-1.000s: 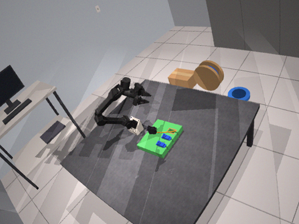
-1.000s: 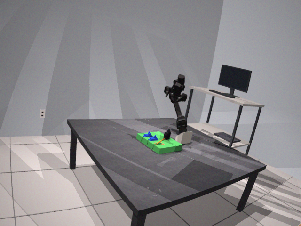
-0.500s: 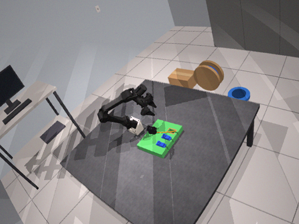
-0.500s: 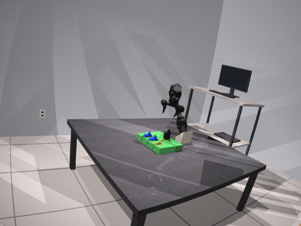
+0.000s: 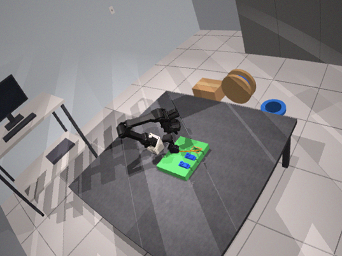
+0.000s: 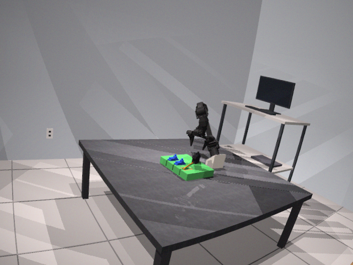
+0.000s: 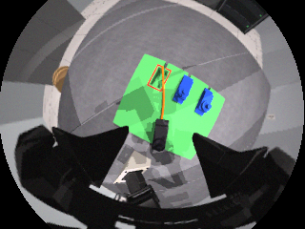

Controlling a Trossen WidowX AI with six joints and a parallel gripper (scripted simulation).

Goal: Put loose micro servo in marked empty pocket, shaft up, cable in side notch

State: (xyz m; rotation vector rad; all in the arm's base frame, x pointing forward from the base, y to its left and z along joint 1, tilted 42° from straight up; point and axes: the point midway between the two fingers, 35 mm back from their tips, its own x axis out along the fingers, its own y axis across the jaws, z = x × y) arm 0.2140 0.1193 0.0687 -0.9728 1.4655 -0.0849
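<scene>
The green deck lies 20 mm to the right of my gripper tip and 140 mm below it.
</scene>
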